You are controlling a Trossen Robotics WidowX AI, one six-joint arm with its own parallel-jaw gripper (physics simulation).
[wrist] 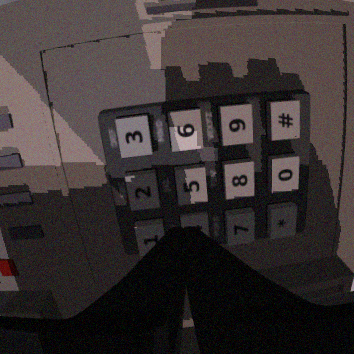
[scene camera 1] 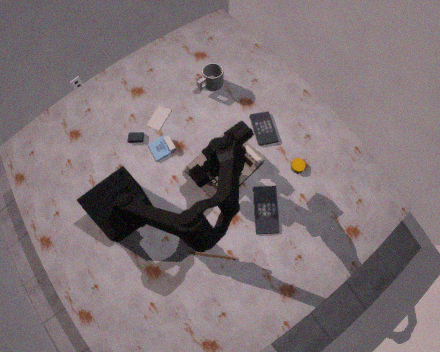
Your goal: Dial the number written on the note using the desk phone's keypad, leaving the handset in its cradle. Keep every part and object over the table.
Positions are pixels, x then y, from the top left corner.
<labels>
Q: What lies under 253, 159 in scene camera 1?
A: A beige desk phone.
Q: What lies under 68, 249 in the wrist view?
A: A beige desk phone.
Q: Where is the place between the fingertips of my gripper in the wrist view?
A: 182, 238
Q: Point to a keypad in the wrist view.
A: At 163, 159
</labels>
